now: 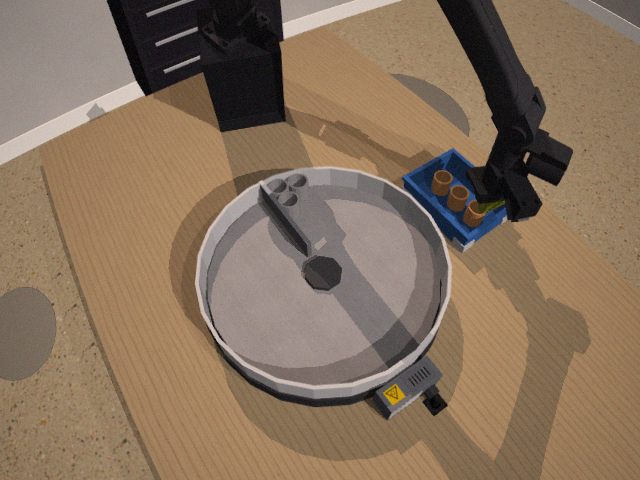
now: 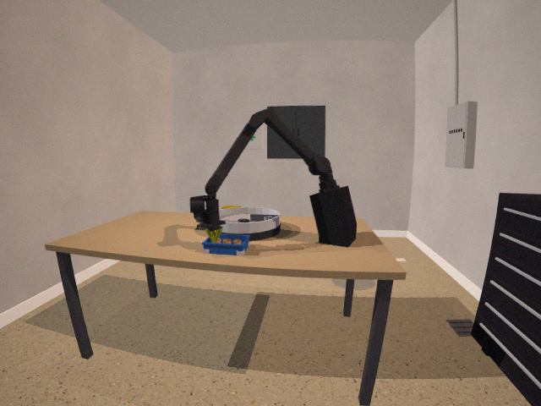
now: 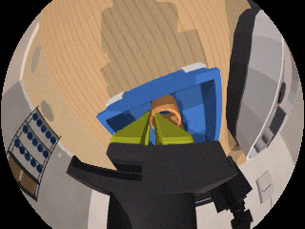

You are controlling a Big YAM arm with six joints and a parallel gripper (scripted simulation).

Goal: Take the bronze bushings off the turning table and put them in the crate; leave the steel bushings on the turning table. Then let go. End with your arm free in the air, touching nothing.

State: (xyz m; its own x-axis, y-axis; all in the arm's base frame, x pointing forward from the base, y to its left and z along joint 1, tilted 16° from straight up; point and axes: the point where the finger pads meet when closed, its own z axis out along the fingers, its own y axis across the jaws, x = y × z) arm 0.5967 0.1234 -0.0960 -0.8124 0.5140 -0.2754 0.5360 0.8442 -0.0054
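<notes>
My hand is 60 mm past the crate, 10 mm to the left of it and 10 mm above it. The rest, counted from my hand: grey turning table: 110 mm behind, 330 mm to the right, 10 mm above.
</notes>
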